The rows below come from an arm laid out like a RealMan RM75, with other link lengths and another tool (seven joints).
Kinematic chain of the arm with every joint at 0, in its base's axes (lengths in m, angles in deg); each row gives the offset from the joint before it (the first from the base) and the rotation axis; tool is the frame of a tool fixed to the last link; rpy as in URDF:
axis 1: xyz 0 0 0.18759 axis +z
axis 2: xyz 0 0 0 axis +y
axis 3: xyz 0 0 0.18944 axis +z
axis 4: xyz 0 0 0 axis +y
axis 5: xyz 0 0 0.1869 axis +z
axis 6: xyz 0 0 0 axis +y
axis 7: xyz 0 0 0.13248 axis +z
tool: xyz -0.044 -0.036 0.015 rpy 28.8 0 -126.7
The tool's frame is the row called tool.
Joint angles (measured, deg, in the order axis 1, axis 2, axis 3, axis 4, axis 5, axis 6, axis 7), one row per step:
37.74 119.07 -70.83 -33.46 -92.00 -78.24 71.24
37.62 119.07 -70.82 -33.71 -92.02 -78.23 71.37
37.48 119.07 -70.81 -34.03 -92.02 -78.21 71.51
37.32 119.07 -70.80 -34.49 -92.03 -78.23 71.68
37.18 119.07 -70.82 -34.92 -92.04 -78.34 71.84
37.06 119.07 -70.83 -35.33 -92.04 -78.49 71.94
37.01 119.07 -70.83 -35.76 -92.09 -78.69 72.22
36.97 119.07 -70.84 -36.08 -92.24 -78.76 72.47
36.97 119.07 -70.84 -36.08 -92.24 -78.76 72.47
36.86 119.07 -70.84 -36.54 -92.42 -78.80 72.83
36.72 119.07 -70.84 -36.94 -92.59 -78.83 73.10
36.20 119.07 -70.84 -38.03 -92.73 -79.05 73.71
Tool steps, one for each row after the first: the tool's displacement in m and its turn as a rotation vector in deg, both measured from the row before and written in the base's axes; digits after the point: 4 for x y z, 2 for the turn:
0.0000 0.0002 0.0005 0.09 0.01 -0.03
-0.0001 0.0002 0.0007 0.14 0.02 -0.01
-0.0005 0.0002 0.0010 0.17 0.04 0.08
-0.0007 0.0000 0.0009 0.07 0.06 0.14
-0.0008 -0.0001 0.0009 0.06 0.08 0.21
-0.0012 0.0000 0.0008 -0.06 0.08 0.17
-0.0006 0.0000 0.0003 -0.04 -0.07 0.08
0.0000 0.0000 0.0000 0.00 0.00 0.00
-0.0005 0.0002 0.0006 0.01 -0.09 0.01
-0.0002 0.0001 0.0005 0.03 -0.10 0.01
-0.0003 -0.0002 0.0021 0.12 0.05 -0.02

